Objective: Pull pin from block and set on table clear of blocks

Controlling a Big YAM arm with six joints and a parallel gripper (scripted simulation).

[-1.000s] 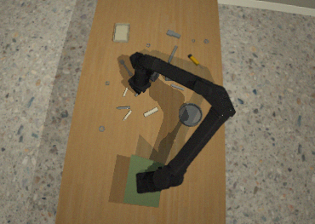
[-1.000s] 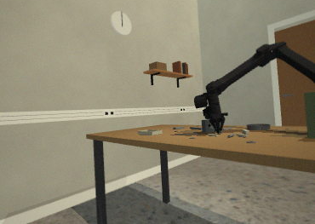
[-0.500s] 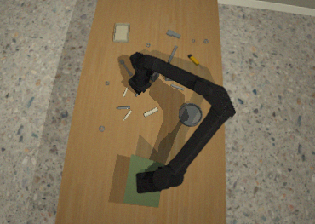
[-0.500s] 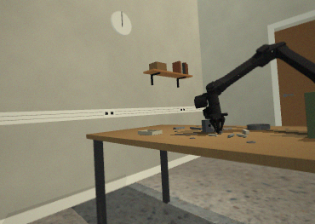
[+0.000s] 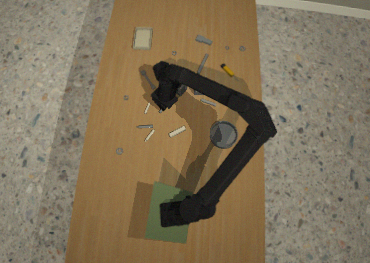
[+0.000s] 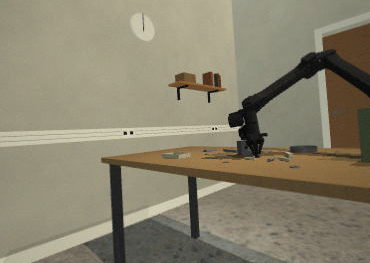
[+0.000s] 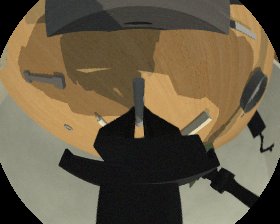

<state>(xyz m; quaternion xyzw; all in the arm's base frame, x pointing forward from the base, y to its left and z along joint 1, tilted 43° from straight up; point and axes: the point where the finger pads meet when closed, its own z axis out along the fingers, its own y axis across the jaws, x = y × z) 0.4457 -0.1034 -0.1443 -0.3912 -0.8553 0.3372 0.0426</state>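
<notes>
My gripper is now 10 mm short of the slim grey pin and 10 mm to the left of it. Round my hand: shallow tray: 400 mm ahead, 90 mm to the left; then round dish: 140 mm behind, 260 mm to the right; then white stick: 120 mm behind, 60 mm to the right.
</notes>
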